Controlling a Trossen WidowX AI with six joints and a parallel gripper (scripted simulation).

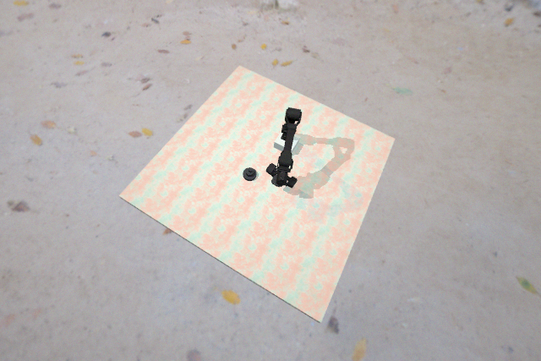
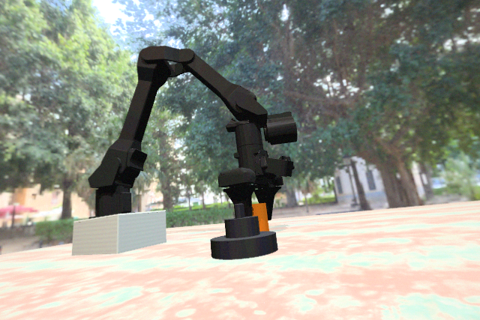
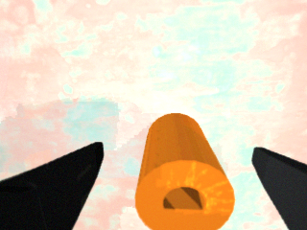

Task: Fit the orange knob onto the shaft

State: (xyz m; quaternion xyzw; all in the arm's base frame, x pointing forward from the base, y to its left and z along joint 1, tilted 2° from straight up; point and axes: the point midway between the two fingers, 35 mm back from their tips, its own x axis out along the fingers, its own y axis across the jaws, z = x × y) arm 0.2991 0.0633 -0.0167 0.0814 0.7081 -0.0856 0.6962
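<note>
Right now the orange knob is 10 mm above my gripper tip. The rest, counted from my gripper tip: round pedestal (190 mm to the right, 20 mm ahead, 10 mm above).
</note>
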